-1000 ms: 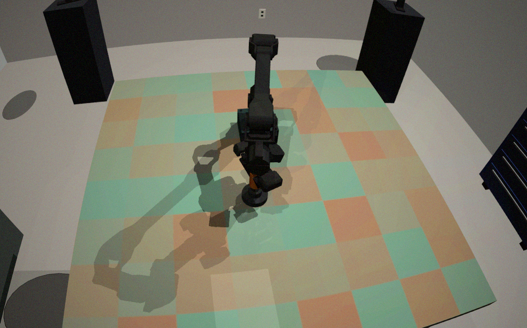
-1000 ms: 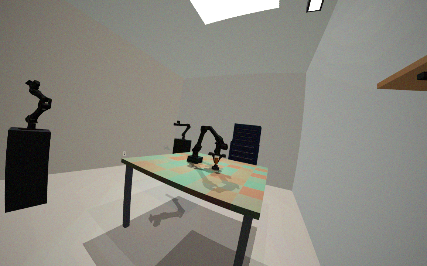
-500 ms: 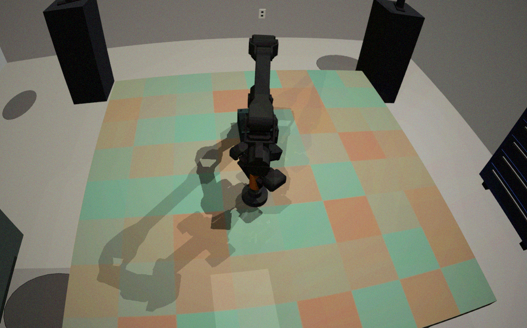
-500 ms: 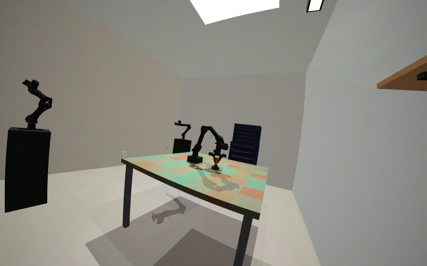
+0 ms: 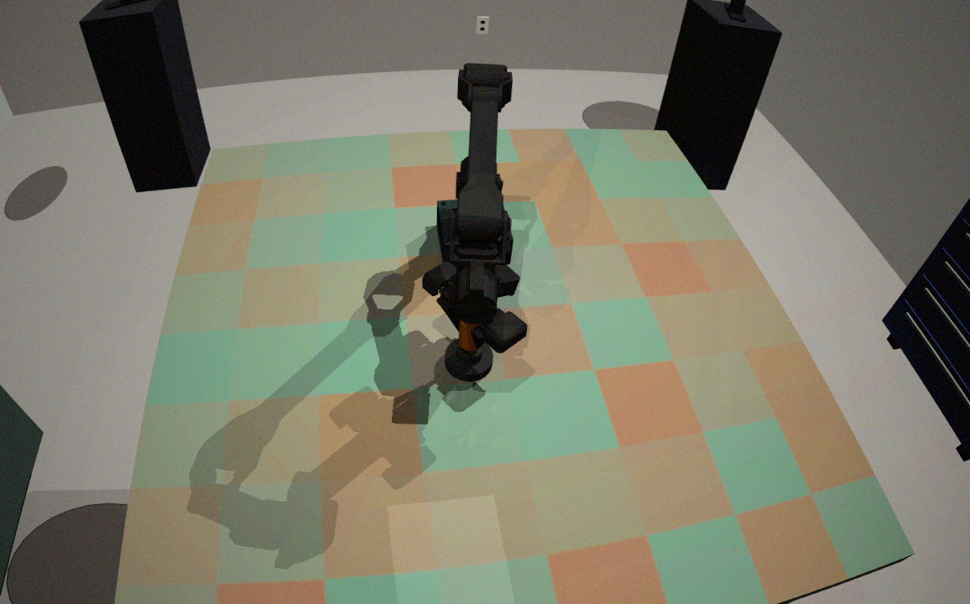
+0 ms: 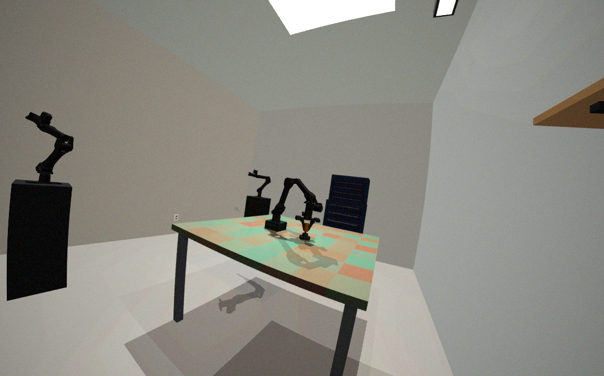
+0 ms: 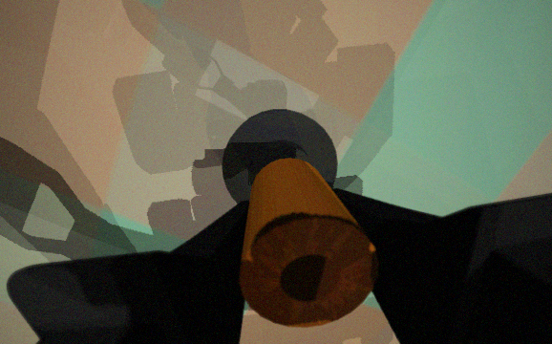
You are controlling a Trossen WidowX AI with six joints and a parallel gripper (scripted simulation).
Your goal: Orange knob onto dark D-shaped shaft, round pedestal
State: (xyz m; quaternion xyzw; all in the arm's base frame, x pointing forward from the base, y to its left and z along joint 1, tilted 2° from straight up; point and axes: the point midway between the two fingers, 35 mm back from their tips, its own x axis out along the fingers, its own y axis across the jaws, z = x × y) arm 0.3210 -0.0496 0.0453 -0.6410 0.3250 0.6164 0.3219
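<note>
My gripper tip is 2 cm below the orange knob. Also, from my gripper tip: pedestal (4 cm below).
</note>
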